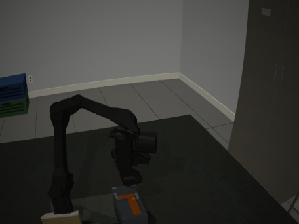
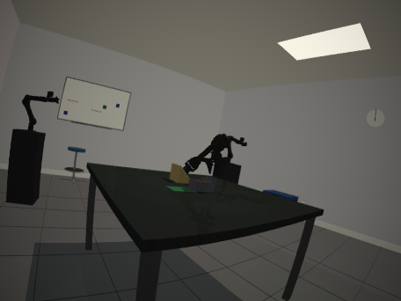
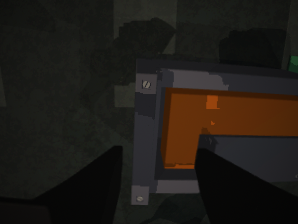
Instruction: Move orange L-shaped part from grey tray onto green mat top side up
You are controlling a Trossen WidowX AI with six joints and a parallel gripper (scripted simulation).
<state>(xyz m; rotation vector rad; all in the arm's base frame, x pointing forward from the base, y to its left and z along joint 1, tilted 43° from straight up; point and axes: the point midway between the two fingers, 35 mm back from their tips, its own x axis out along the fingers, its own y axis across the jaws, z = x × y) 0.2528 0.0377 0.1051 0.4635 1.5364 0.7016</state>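
Now: gripper tip 7 cm above the orange L-shaped part and 5 cm to the left of it. Round my gripper tip: green mat (22 cm to the right, 13 cm below, 2 cm ahead).
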